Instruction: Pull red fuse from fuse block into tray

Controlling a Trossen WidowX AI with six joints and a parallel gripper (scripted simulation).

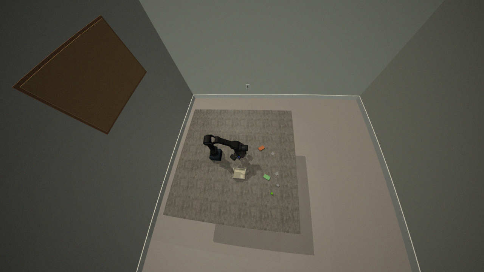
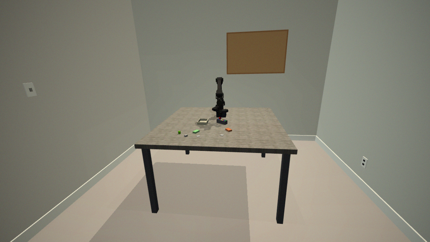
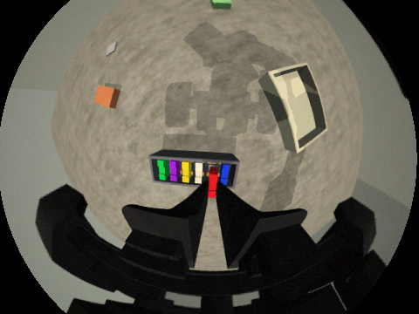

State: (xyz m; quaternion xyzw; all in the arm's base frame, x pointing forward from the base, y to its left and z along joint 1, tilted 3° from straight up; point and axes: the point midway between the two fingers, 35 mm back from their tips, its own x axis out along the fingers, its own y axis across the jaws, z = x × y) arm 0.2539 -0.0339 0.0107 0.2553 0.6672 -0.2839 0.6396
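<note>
The tray lies 19 cm to the right of my gripper tip, 6 cm below it and 2 cm behind it. The rest, counted from my gripper tip: orange block 25 cm ahead, 6 cm to the left, 5 cm below; then green block 25 cm to the right, 25 cm ahead, 5 cm below; then red fuse 1 cm below.
</note>
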